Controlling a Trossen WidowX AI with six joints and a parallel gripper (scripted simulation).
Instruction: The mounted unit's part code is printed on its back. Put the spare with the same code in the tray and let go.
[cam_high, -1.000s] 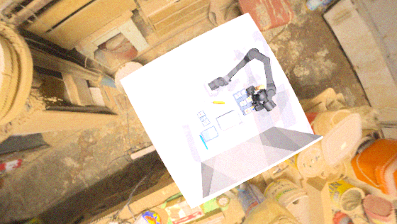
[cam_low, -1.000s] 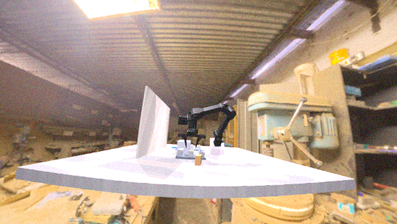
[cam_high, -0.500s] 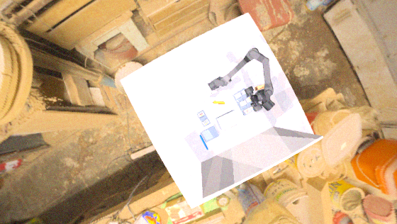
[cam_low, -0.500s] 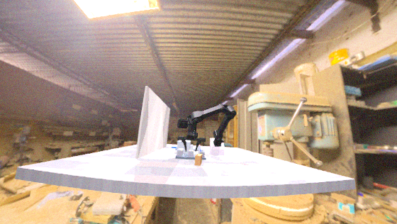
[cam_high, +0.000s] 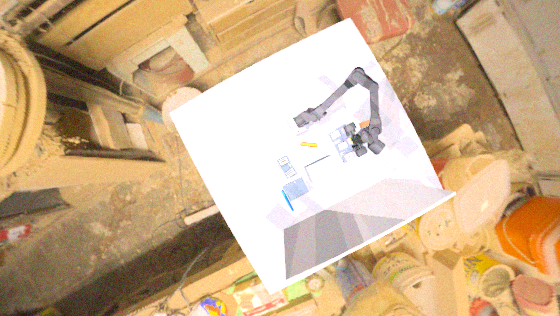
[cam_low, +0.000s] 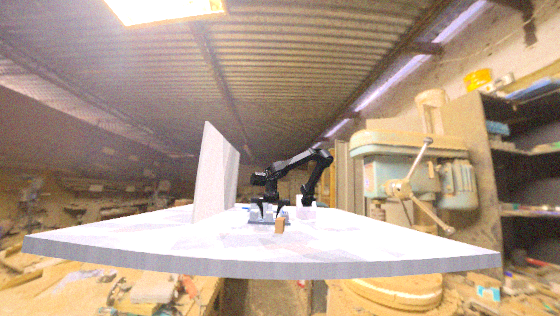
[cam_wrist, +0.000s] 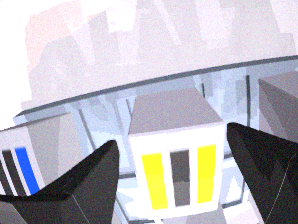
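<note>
My gripper tip is 2 cm below the white spare block. The rest, counted from my gripper tip: tan block 14 cm to the left, 3 cm behind, 1 cm above; then mounted unit 23 cm to the right, 5 cm ahead, 3 cm above; then blue-rimmed tray 42 cm to the right, 8 cm ahead, 2 cm below.
</note>
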